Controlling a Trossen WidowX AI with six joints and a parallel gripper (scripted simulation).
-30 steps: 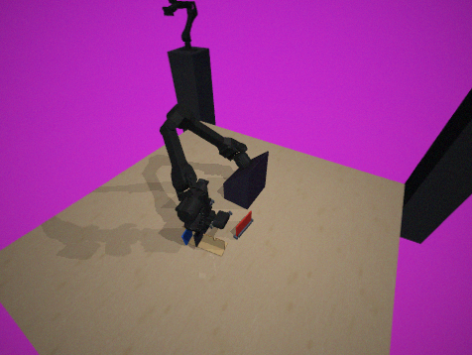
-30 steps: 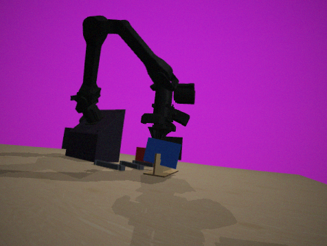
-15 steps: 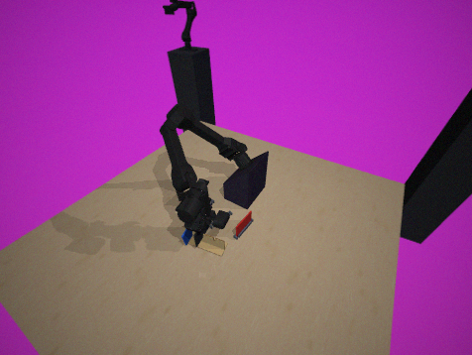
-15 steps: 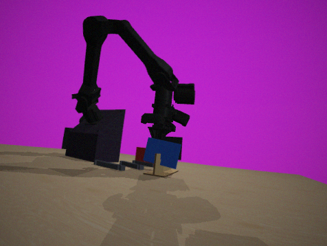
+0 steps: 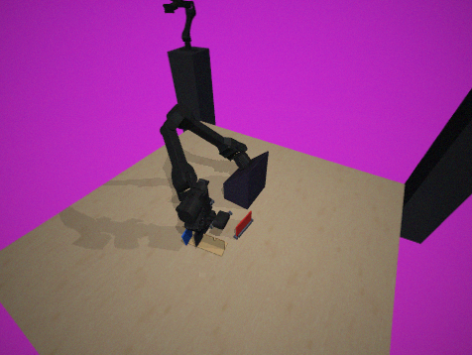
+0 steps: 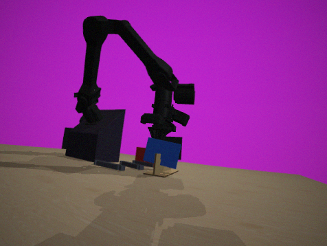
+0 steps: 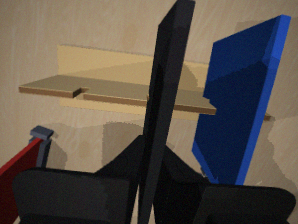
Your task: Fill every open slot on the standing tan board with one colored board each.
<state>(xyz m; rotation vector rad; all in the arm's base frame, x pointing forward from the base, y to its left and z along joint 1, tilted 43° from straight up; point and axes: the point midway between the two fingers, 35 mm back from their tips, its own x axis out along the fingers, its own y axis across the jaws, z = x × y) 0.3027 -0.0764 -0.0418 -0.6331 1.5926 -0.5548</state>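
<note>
Now: gripper tip 3 cm short of the black board. The rest, counted from my gripper tip: blue board: 3 cm ahead, 5 cm to the right, 1 cm below; red board: 10 cm behind, 12 cm to the left, 4 cm below; tan board: 3 cm ahead, 4 cm below.
</note>
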